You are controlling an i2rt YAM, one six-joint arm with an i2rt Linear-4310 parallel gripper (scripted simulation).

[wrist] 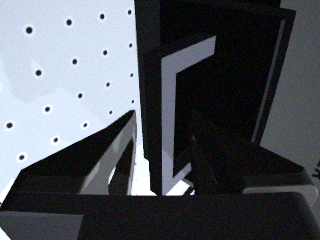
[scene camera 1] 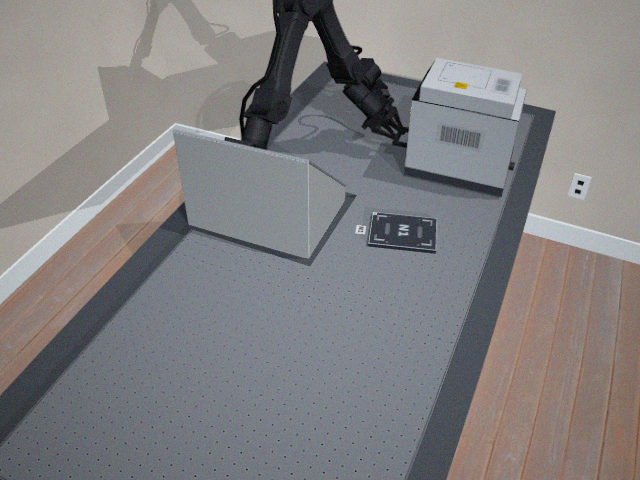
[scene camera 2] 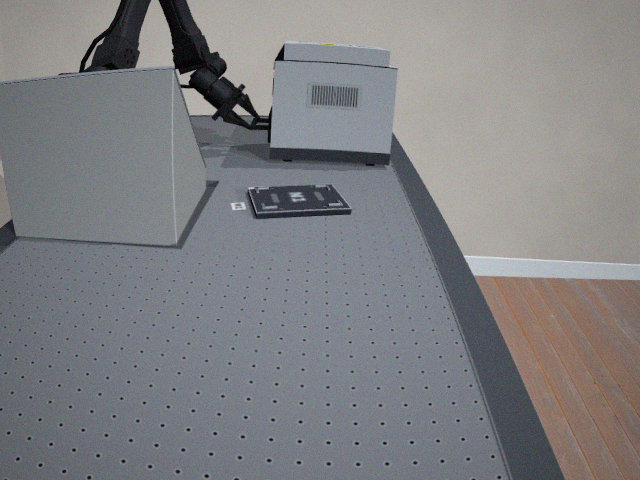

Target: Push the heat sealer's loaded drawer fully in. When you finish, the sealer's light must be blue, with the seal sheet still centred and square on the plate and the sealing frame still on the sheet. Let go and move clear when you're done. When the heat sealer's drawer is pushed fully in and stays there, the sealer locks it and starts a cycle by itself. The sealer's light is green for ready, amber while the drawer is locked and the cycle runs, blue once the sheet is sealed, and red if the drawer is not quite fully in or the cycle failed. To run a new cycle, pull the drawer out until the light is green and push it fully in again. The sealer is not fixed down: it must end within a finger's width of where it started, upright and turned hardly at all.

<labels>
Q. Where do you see a heat sealer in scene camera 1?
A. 461, 133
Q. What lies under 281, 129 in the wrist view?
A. A heat sealer.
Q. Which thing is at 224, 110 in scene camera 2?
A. My gripper.
</labels>
